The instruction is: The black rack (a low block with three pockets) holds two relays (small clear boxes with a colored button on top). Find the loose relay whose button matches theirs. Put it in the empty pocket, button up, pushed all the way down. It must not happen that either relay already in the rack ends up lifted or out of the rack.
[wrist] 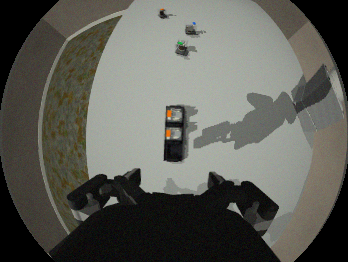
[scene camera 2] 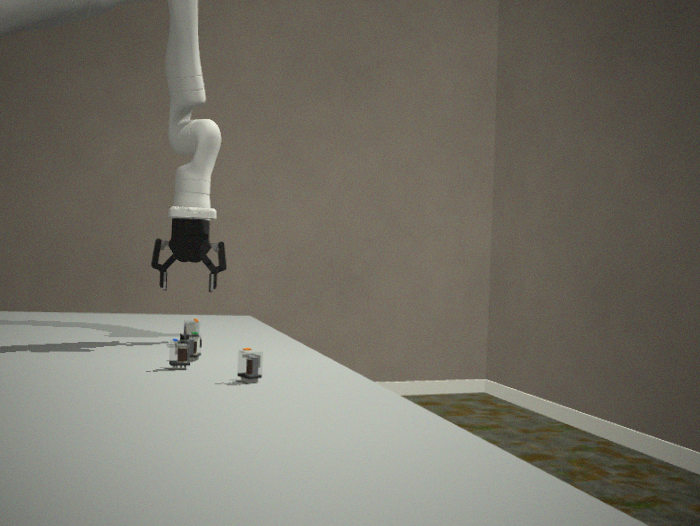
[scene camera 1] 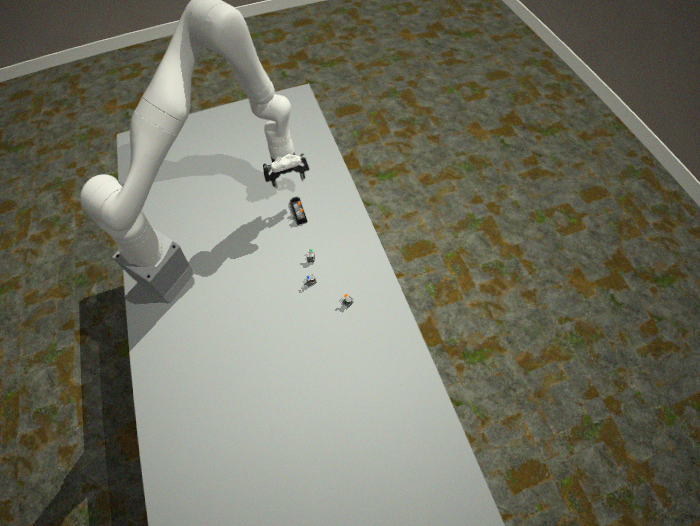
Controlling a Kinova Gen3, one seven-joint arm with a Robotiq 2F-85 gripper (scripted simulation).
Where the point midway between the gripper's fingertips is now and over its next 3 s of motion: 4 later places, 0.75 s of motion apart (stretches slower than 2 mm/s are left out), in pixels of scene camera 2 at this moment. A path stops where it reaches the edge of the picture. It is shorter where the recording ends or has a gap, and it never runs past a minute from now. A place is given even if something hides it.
My gripper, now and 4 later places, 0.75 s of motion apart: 188, 291; 193, 298; 244, 309; 283, 319; 291, 322
